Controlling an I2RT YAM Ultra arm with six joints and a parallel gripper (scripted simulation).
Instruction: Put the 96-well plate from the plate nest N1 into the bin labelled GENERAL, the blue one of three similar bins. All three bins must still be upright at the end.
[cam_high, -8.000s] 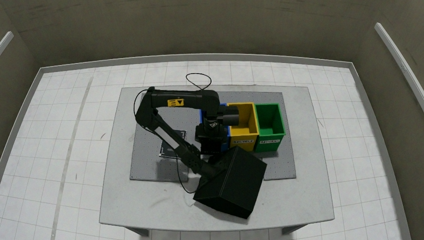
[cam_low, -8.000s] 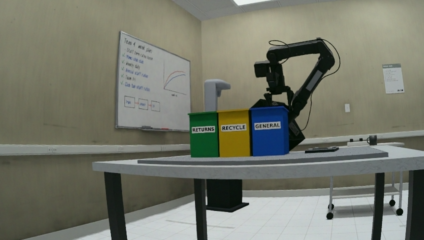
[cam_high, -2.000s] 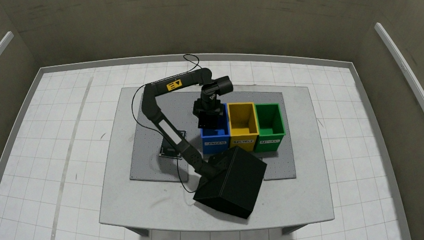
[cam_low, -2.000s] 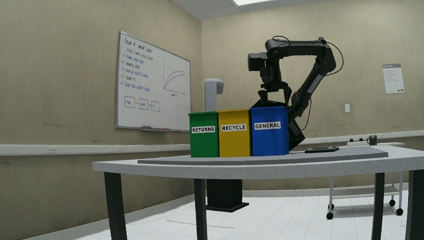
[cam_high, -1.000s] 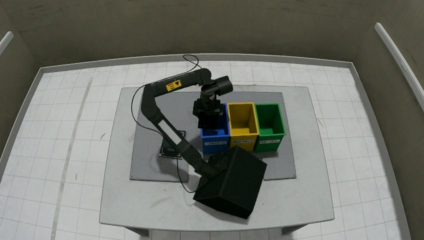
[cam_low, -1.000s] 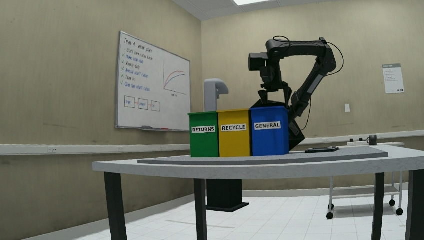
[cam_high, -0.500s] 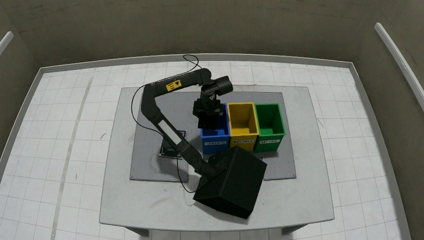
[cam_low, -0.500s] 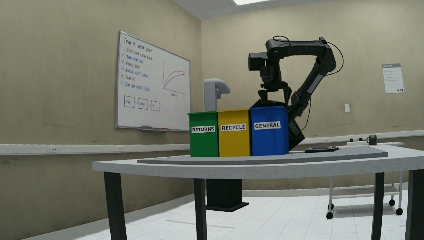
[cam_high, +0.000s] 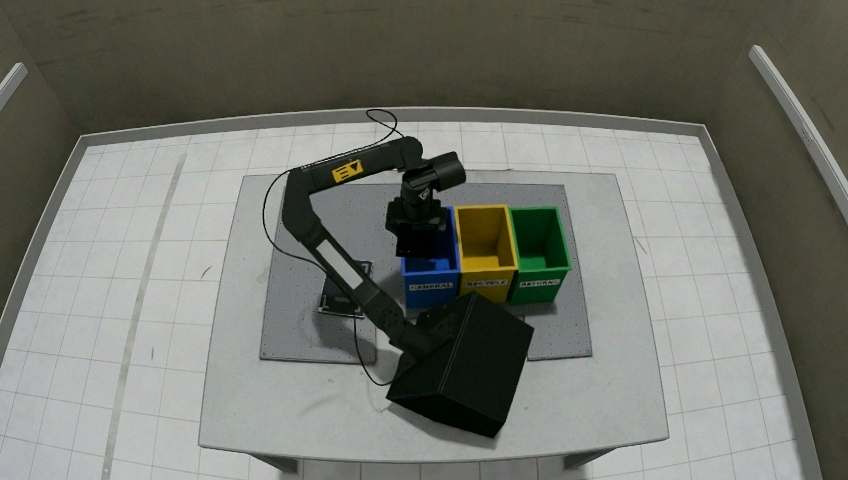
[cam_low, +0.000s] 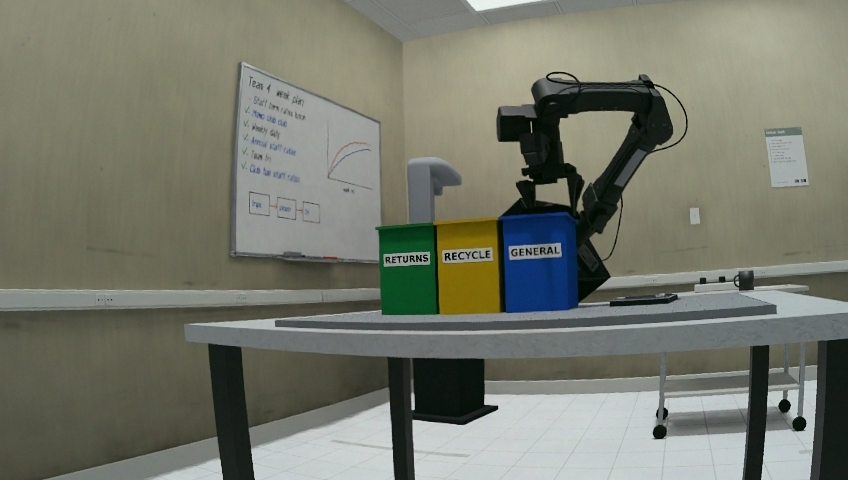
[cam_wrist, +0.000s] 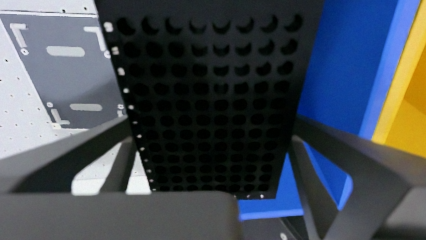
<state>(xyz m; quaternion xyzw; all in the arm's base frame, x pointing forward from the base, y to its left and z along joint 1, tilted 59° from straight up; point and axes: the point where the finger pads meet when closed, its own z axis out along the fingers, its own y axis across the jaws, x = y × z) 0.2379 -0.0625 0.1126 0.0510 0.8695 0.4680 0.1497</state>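
The black 96-well plate is 10 mm ahead of my hand. The rest, counted from my hand: yellow recycle bin: 20 mm ahead, 160 mm to the right, 100 mm below; then plate nest N1: 70 mm behind, 170 mm to the left, 180 mm below; then blue general bin: 10 mm behind, 30 mm to the right, 100 mm below.
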